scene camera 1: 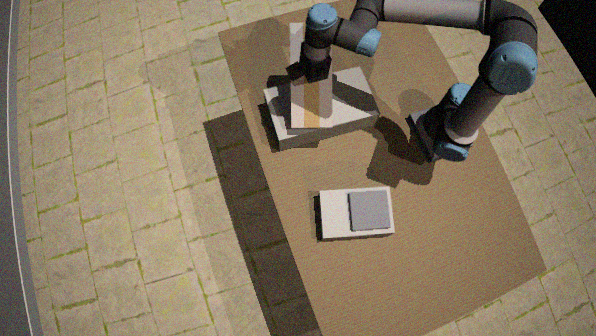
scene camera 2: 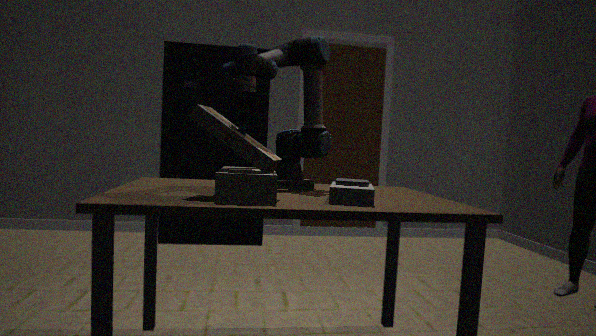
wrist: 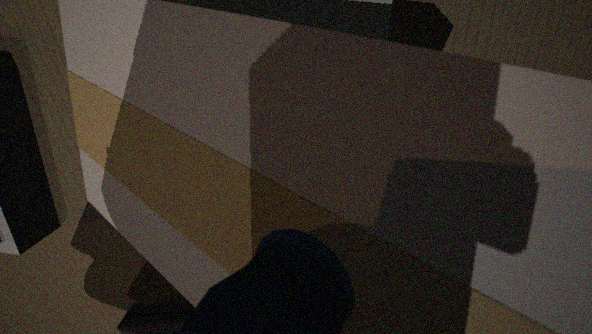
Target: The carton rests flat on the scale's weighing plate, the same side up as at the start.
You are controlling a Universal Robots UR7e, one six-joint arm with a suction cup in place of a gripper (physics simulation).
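Where they show: hand, tool point: (scene camera 2: 243,134) (wrist: 279,253); arm's base, link origin: (scene camera 2: 287,179).
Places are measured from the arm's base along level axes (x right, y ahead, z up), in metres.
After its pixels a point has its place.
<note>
The carton (scene camera 1: 311,107) {x 0.196, y 0.453, z 0.145 m} (scene camera 2: 215,117) {x 0.368, y 0.445, z 0.246 m} (wrist: 175,140) {x 0.232, y 0.457, z 0.165 m} is long and pale with a tan tape stripe. It hangs steeply tilted over the larger white block, its end towards the scale lower. My suction gripper (scene camera 1: 316,77) {x 0.267, y 0.419, z 0.192 m} (scene camera 2: 242,131) (wrist: 305,275) is on the carton's upper face near the middle and holds it; the contact is dark and partly hidden. The scale (scene camera 1: 333,215) {x -0.124, y 0.524, z 0.026 m} (scene camera 2: 351,197) {x -0.103, y 0.557, z -0.006 m} has a white body and a grey weighing plate (scene camera 1: 370,210) {x -0.163, y 0.412, z 0.042 m} (scene camera 2: 352,182) {x -0.138, y 0.470, z 0.038 m}, with no carton on it. Whether the carton's low end touches the block is hard to tell.
The larger white block (scene camera 1: 355,77) {x 0.278, y 0.234, z 0.065 m} (scene camera 2: 245,191) {x 0.268, y 0.566, z 0.008 m} stands on the wooden table (scene camera 1: 425,260) {x -0.396, y 0.297, z -0.033 m} (scene camera 2: 415,202) {x -0.409, y 0.464, z -0.034 m}, below the carton and beyond the scale in scene camera 1. The arm's base (scene camera 1: 425,130) {x 0.009, y 0.076, z 0.008 m} is to its right there. A person (scene camera 2: 582,165) stands far right in scene camera 2.
</note>
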